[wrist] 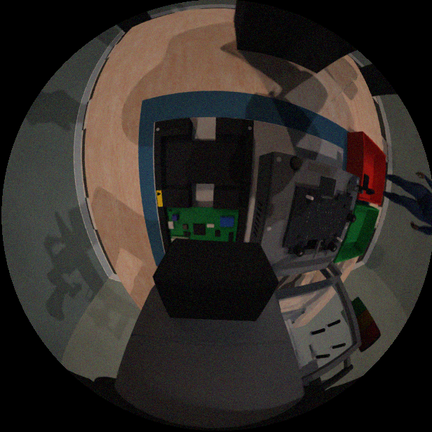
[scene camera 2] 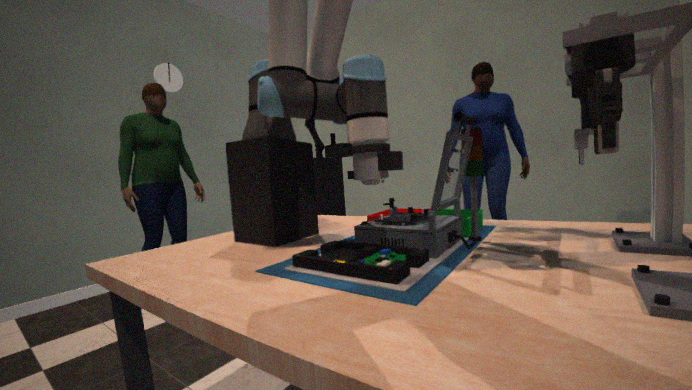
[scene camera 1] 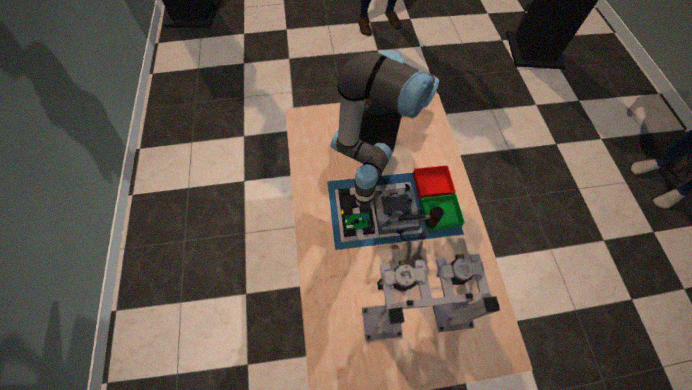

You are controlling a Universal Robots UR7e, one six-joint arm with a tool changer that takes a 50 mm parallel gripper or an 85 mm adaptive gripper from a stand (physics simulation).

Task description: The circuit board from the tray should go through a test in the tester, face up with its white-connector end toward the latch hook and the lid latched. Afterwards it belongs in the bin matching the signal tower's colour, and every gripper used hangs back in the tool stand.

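Frame: origin at the arm's base, x ahead, y left, z up, level; millimetres.
Seen in the pictures: arm's base, origin of the base link: (scene camera 2: 269,143).
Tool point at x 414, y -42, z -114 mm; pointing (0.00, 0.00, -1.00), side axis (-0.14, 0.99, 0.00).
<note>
Pixels of each thing's top centre, then the offset from my tool point to it. "pt": a spot on its surface instead.
- green circuit board, middle of its top: (scene camera 2: 382,255) (scene camera 1: 357,220) 30 mm ahead, 17 mm right, 136 mm down
- black tray, surface spot: (scene camera 2: 350,270) pt 16 mm ahead, 86 mm right, 147 mm down
- grey tester, surface spot: (scene camera 2: 395,235) pt 1 mm ahead, 62 mm left, 118 mm down
- signal tower, surface spot: (scene camera 2: 476,152) pt 94 mm ahead, 250 mm left, 39 mm up
- red bin, middle of its top: (scene camera 2: 400,212) (scene camera 1: 434,180) 176 mm back, 324 mm left, 116 mm down
- green bin, middle of its top: (scene camera 2: 449,213) (scene camera 1: 442,210) 28 mm back, 349 mm left, 116 mm down
The green circuit board (scene camera 1: 356,221) (scene camera 2: 386,258) (wrist: 205,216) lies face up in the black tray (scene camera 2: 350,270) (wrist: 172,127), with white connectors at its left end in the wrist view. The grey tester (scene camera 2: 395,235) (wrist: 272,215) stands beside the tray; its lid (scene camera 2: 442,170) (wrist: 352,320) is raised, and no board shows in its bed. The arm's bare tool flange (scene camera 2: 367,167) hangs above the tray and tester area, with no fingers on it. Two grippers hang in the tool stand (scene camera 1: 425,302) (scene camera 2: 662,150). The signal tower (scene camera 1: 436,215) (scene camera 2: 476,152) (wrist: 367,325) shows dim red, amber and green; its lit colour is unclear.
A red bin (scene camera 1: 434,181) (wrist: 360,165) and a green bin (scene camera 1: 445,212) (wrist: 360,232) stand side by side beyond the tester. The raised lid and signal tower stand tall near the green bin. The arm's black pedestal (scene camera 2: 270,195) stands at the table's back. Several people stand around.
</note>
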